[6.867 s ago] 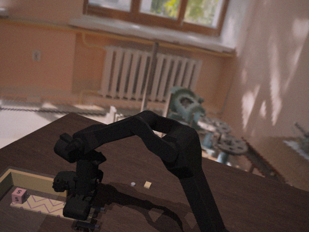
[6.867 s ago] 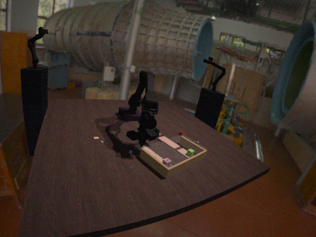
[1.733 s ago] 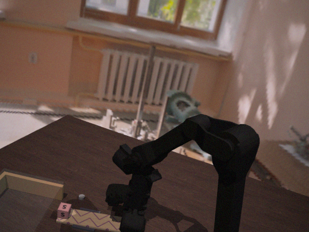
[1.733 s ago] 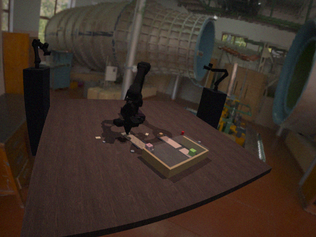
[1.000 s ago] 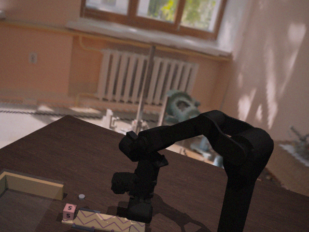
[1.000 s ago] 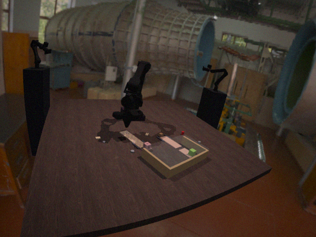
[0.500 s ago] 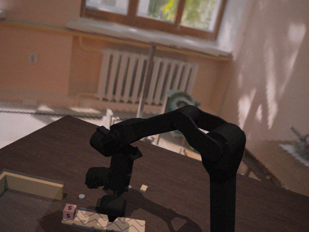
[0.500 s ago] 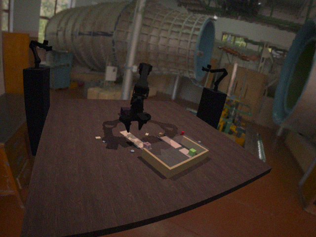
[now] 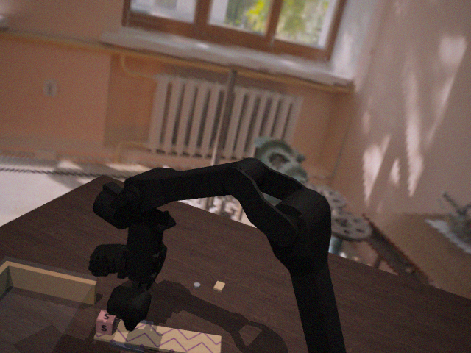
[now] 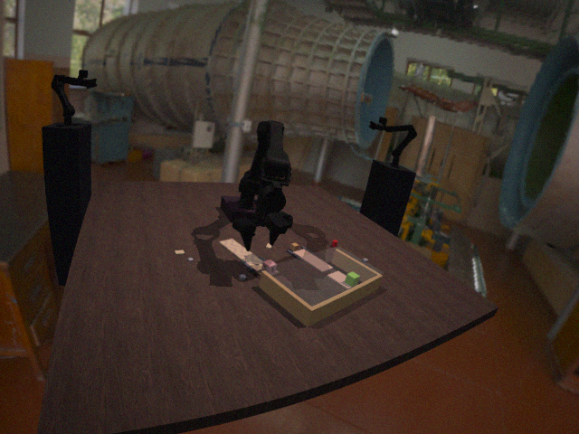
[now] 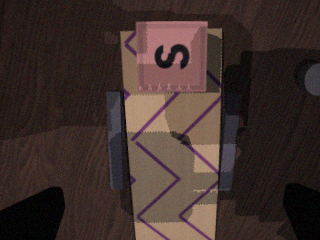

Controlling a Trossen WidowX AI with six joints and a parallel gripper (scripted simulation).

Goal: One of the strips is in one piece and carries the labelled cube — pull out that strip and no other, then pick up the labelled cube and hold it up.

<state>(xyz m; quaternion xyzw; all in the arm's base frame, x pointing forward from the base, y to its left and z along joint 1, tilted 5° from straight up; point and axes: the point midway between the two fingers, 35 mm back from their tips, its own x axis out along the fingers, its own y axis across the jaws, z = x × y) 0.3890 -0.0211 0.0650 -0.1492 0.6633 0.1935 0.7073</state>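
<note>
Right now the pink cube marked s is 50 mm ahead of my gripper tip, 20 mm to the left of it and 40 mm below it. From my gripper tip the other things lie so: grey disc: 10 mm behind, 210 mm to the right, 60 mm below.
</note>
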